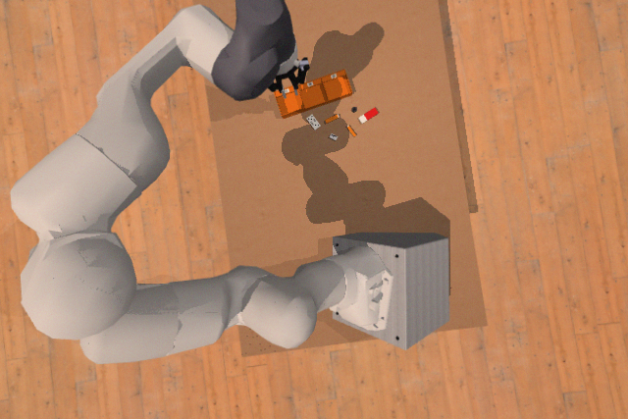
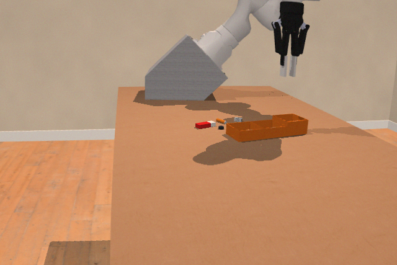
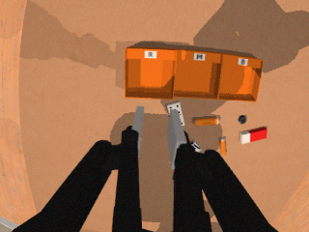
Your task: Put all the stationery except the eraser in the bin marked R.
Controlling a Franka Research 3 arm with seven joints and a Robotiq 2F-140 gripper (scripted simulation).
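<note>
The small grey piece is 100 mm behind my hand, 130 mm to the right of it and 200 mm below it. From my hand the other things lie so: white domino (50 mm behind, 60 mm to the right, 200 mm below); small black piece (10 mm behind, 200 mm to the right, 200 mm below); orange bin (40 mm ahead, 60 mm to the right, 190 mm below).
</note>
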